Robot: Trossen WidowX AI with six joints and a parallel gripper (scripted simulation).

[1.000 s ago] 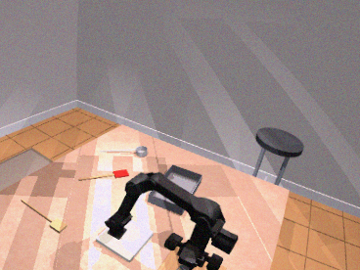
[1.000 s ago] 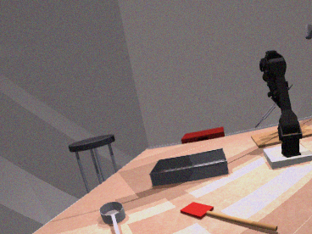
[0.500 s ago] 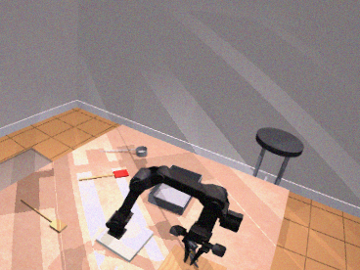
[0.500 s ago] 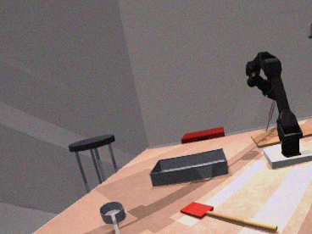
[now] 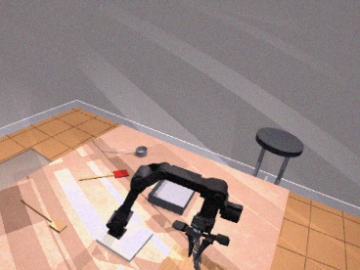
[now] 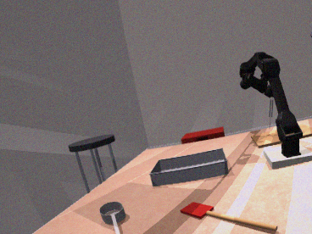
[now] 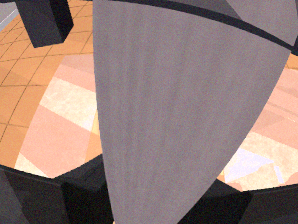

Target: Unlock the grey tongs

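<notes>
Right now my gripper tip is 21 cm above the wooden board. From my gripper tip the other things lie so: roasting tin: 52 cm ahead, 26 cm to the left, 19 cm below.
</notes>
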